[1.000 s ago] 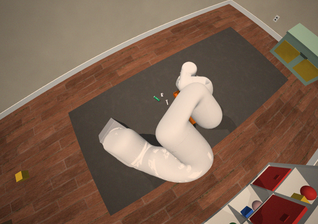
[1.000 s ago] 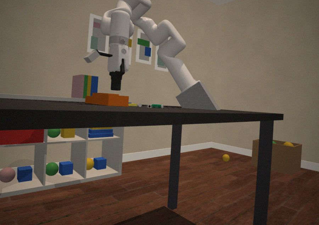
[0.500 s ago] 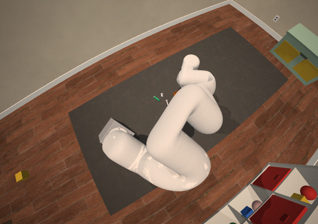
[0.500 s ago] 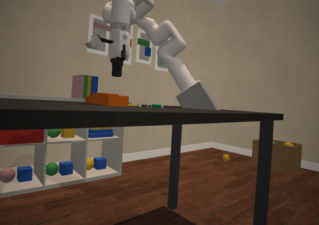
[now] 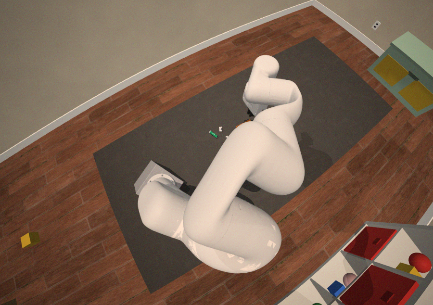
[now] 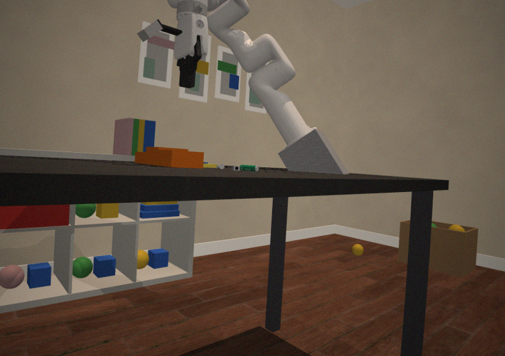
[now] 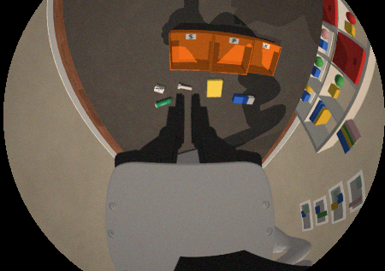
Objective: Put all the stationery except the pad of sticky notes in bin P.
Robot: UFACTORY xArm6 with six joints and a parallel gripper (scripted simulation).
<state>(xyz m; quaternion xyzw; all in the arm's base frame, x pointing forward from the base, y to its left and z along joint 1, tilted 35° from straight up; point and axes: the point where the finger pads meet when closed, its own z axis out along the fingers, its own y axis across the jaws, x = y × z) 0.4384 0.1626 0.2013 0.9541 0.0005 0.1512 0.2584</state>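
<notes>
Now: hand 210 mm above the white item, 100 mm past it and 90 mm to the right of it. Also, from my hand: silver bolt: 210 mm below, 100 mm behind, 20 mm to the left; then sticky notes pad: 210 mm below, 110 mm behind, 60 mm to the right; then orange bin: 200 mm below, 90 mm to the right.
</notes>
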